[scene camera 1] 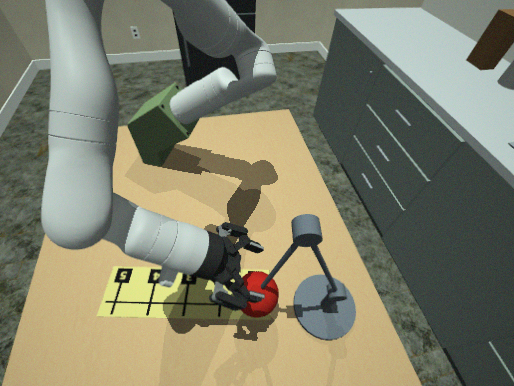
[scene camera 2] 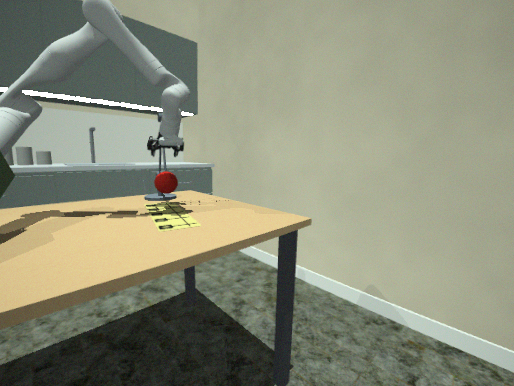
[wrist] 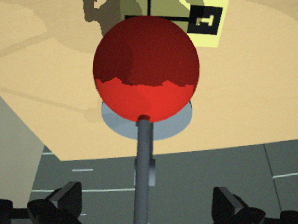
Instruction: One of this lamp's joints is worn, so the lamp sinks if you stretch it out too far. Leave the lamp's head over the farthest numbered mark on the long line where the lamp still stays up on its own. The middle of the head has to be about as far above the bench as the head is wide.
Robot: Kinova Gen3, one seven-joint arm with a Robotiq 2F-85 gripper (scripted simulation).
Observation:
I see my gripper [scene camera 1: 261,272], a yellow strip [scene camera 1: 131,291] and a round grey base [scene camera 1: 311,305].
My gripper shows as well in the wrist view [wrist: 146,199]. The yellow strip also shows in scene camera 2 [scene camera 2: 167,216]. The round grey base also shows in the wrist view [wrist: 164,129].

